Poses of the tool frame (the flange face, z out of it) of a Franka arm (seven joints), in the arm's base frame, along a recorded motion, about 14 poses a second.
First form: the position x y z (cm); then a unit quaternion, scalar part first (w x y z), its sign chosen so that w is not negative.
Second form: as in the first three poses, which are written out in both.
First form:
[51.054 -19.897 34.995 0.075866 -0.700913 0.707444 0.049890]
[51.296 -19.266 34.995 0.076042 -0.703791 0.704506 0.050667]
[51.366 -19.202 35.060 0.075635 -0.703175 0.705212 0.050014]
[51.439 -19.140 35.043 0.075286 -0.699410 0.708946 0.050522]
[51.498 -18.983 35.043 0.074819 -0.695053 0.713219 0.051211]
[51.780 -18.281 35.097 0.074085 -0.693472 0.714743 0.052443]
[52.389 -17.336 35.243 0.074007 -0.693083 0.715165 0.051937]
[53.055 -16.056 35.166 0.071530 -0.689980 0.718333 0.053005]
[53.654 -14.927 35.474 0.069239 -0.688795 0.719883 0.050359]
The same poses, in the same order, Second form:
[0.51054 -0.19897 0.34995 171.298 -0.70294 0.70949 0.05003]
[0.51296 -0.19266 0.34995 171.278 -0.70583 0.70655 0.05081]
[0.51366 -0.19202 0.35060 171.325 -0.70519 0.70724 0.05016]
[0.51439 -0.19140 0.35043 171.365 -0.70140 0.71096 0.05067]
[0.51498 -0.18983 0.35043 171.418 -0.69701 0.71522 0.05135]
[0.51780 -0.18281 0.35097 171.503 -0.69538 0.71671 0.05259]
[0.52389 -0.17336 0.35243 171.512 -0.69499 0.71713 0.05208]
[0.53055 -0.16056 0.35166 171.796 -0.69175 0.72018 0.05314]
[0.53654 -0.14927 0.35474 172.059 -0.69045 0.72161 0.05048]

